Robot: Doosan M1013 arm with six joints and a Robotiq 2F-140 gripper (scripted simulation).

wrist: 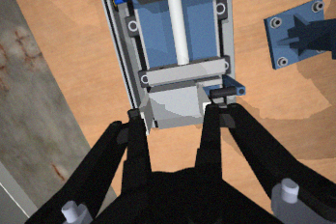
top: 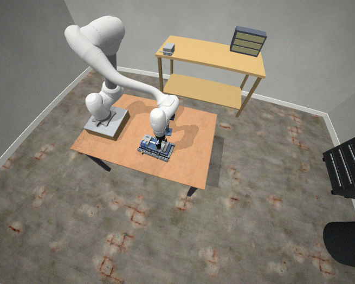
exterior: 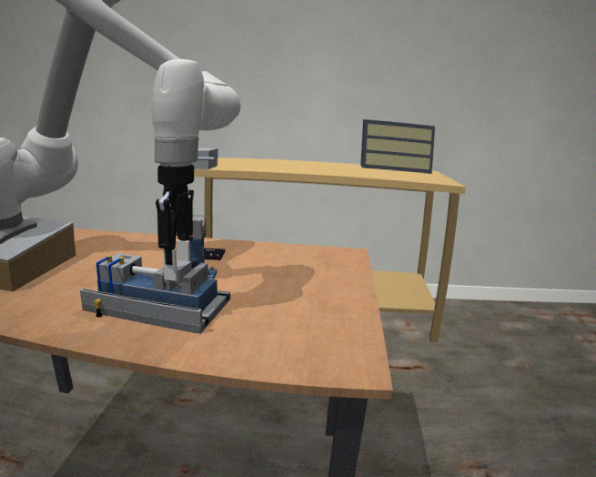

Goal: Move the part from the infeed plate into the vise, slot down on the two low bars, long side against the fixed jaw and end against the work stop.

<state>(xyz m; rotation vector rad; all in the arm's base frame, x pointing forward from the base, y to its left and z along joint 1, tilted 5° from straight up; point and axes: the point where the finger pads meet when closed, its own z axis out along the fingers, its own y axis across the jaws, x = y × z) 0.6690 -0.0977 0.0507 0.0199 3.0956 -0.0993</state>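
Right now my hand is 30 mm above the part. From my hand the other things lie so: work stop 70 mm to the left, 30 mm below; then moving jaw 40 mm below, 30 mm behind, 20 mm to the left; then fixed jaw 40 mm below, 30 mm ahead, 20 mm to the left.
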